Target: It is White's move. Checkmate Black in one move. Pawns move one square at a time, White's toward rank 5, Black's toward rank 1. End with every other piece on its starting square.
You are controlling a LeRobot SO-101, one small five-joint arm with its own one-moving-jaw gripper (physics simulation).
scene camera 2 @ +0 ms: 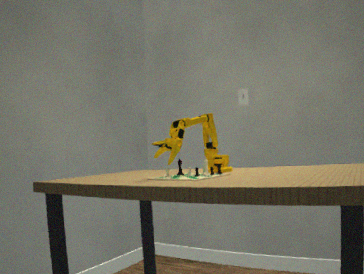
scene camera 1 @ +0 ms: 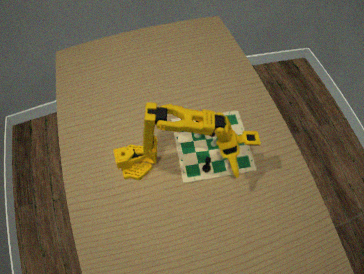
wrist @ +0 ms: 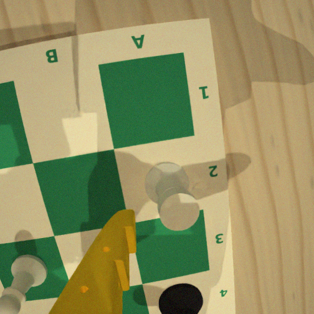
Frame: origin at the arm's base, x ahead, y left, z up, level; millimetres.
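Where they show: hand, tool point: (scene camera 2: pixel 168 163) (scene camera 1: pixel 234 152); arm's base, link origin: (scene camera 1: pixel 141 161).
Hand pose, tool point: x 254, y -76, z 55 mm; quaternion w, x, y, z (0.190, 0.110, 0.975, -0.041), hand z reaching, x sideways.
Note:
Things, the pixels of their top centre, and the offset from my tool point. "spot": a spot on its surface instead. Level surfaces: height alone.
- black piece, top centre: (scene camera 1: pixel 208 158) 80 mm back, 2 mm right, 15 mm up
- cream chessboard, top centre: (scene camera 1: pixel 213 143) (scene camera 2: pixel 190 175) 34 mm back, 69 mm left, 49 mm down
- left end, surface spot: (scene camera 2: pixel 168 173) spot: 7 mm back, 8 mm right, 37 mm down
- wooden table, surface height: 55 mm down
My gripper (scene camera 1: pixel 247 156) (scene camera 2: pixel 162 153) is wide open and empty, raised above the board. In the wrist view its fixed notched jaw (wrist: pixel 107 272) shows; the moving jaw is out of that picture. A white piece (wrist: pixel 167 182) stands upright on A2, right of the jaw tip and apart from it. Another white piece (wrist: pixel 29 272) stands on C3. A black piece (scene camera 1: pixel 207 166) (wrist: pixel 180 301) stands on A4. The green and cream chessboard (scene camera 1: pixel 190 158) (scene camera 2: pixel 159 178) (wrist: pixel 145 100) lies flat under the gripper. The arm hides part of it in scene camera 1.
In scene camera 2, several dark pieces, one a small one (scene camera 2: pixel 197 172), and white pieces, one near the left end (scene camera 2: pixel 168 173), stand along the board. White pieces (scene camera 1: pixel 214 142) (scene camera 1: pixel 198 135) show beside the arm. The arm's yellow base (scene camera 1: pixel 131 157) (scene camera 2: pixel 220 161) stands beyond the board on the wooden table (scene camera 1: pixel 150 220) (scene camera 2: pixel 280 176).

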